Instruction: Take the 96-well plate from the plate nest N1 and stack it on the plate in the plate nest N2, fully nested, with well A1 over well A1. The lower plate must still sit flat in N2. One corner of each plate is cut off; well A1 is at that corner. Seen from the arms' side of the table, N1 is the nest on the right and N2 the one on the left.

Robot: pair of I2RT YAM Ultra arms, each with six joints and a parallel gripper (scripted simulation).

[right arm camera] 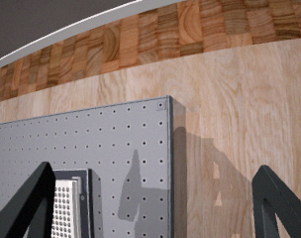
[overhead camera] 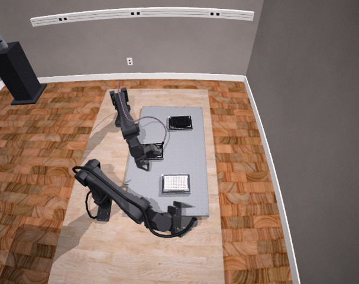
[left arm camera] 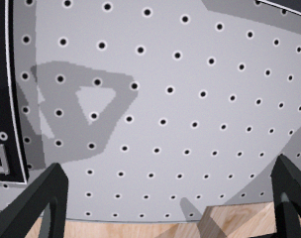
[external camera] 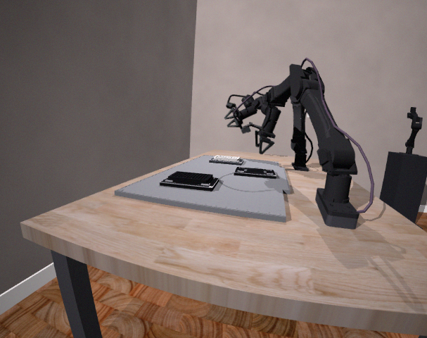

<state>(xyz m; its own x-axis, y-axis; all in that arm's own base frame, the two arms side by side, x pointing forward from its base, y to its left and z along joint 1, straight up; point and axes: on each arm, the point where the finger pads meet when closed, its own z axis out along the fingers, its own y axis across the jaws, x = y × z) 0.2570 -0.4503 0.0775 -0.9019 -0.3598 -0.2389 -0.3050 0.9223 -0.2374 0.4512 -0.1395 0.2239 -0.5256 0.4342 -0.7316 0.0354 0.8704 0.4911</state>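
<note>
Now: the white 96-well plate 270 mm to the left of my right hand, 190 mm below it and 60 mm behind it. From my right hand the other things lie so: grey plate nest: 270 mm to the left, 210 mm below, 60 mm behind; black 96-well plate: 740 mm to the left, 190 mm below, 30 mm behind; black plate nest: 490 mm to the left, 220 mm behind, 210 mm below.
</note>
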